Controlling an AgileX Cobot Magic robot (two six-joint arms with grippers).
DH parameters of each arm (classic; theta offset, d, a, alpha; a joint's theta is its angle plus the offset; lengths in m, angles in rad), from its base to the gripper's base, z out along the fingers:
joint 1: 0 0.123 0 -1.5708
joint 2: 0.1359 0 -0.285 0
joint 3: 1.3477 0 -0.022 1.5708
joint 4: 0 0.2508 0 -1.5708
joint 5: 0 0 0.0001 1.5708
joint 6: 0 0.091 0 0
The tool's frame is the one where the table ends.
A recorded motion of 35 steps. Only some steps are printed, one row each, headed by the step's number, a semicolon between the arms.
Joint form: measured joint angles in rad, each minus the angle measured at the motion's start. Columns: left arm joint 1, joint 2, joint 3, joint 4, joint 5, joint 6; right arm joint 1, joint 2, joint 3, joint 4, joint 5, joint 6.
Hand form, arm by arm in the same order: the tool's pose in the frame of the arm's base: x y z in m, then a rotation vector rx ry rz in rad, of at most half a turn. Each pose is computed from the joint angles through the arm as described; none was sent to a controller.
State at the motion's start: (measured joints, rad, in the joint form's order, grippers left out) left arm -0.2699 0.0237 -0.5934 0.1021 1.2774 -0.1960; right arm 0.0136 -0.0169 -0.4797 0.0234 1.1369 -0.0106
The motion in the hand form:
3: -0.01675 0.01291 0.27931 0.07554 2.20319 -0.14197; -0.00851 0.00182 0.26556 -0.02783 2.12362 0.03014
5: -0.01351 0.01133 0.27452 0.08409 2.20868 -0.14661; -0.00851 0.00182 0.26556 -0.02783 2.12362 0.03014
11: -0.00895 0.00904 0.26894 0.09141 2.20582 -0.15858; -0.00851 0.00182 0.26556 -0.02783 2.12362 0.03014
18: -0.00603 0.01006 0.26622 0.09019 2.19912 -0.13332; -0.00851 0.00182 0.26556 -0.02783 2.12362 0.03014
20: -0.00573 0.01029 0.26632 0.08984 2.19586 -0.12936; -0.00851 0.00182 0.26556 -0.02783 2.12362 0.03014
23: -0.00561 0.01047 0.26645 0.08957 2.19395 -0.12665; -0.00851 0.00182 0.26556 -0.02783 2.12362 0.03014
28: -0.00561 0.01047 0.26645 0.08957 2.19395 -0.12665; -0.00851 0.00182 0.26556 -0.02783 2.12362 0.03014
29: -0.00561 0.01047 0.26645 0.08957 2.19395 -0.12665; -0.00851 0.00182 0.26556 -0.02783 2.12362 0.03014
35: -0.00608 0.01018 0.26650 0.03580 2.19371 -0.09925; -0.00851 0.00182 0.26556 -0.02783 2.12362 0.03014
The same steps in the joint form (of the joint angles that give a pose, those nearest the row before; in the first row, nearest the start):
3: 0.0000 -0.0057 0.0285 -0.0102 -0.0092 0.0116; 0.0000 0.0000 0.0000 0.0000 0.0000 0.0000
5: 0.0000 -0.0057 0.0514 -0.0173 -0.0272 0.0160; 0.0000 0.0000 0.0000 0.0000 0.0000 0.0000
11: 0.0000 -0.0057 0.0812 -0.0279 -0.0610 0.0184; 0.0000 0.0000 0.0000 0.0000 0.0000 0.0000
18: 0.0000 -0.0056 0.0969 -0.0065 -0.0803 0.0184; 0.0000 0.0000 0.0000 0.0000 0.0000 0.0000
20: 0.0001 -0.0056 0.0976 -0.0028 -0.0837 0.0184; 0.0000 0.0000 0.0000 0.0000 0.0000 0.0000
23: 0.0001 -0.0057 0.0976 -0.0003 -0.0852 0.0184; 0.0000 0.0000 0.0000 0.0000 0.0000 0.0000
28: 0.0001 -0.0057 0.0976 -0.0003 -0.0852 0.0184; 0.0000 0.0000 0.0000 0.0000 0.0000 0.0000
29: 0.0001 -0.0057 0.0976 -0.0003 -0.0852 0.0184; 0.0000 0.0000 0.0000 0.0000 0.0000 0.0000
35: 0.0490 -0.0057 0.0976 -0.0002 -0.0859 0.0183; 0.0000 0.0000 0.0000 0.0000 0.0000 0.0000

